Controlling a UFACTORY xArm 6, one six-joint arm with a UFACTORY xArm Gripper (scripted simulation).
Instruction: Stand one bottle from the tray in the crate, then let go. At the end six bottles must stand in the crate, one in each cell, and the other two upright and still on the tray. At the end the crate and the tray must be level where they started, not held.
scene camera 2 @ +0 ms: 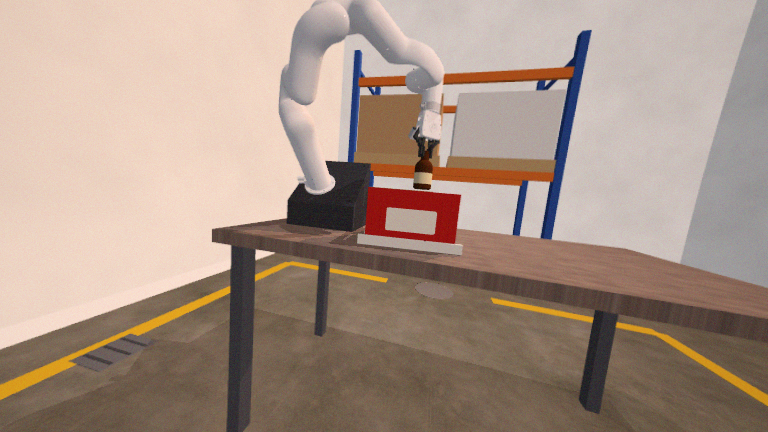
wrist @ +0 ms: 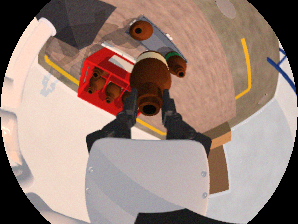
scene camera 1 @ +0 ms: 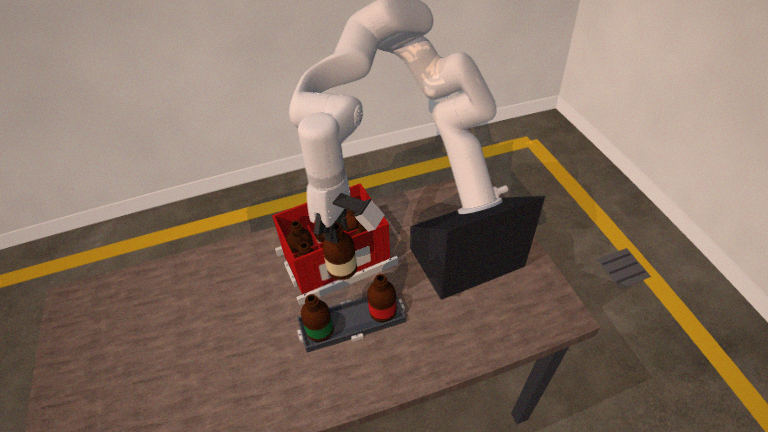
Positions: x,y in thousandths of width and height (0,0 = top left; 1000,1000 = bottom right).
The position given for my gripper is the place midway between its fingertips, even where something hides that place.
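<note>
There is a crate (scene camera 2: 558,501), which I also find at (scene camera 1: 403,626) and at (wrist: 398,301). A grey tray (scene camera 1: 460,733) is here too, and the wrist view has the tray as well (wrist: 532,185), while scene camera 2 does not show the tray, hidden by the crate. My own gripper (scene camera 1: 438,543) is visible to me, and I see that same gripper (scene camera 2: 553,365) (wrist: 502,431) through the other views.
</note>
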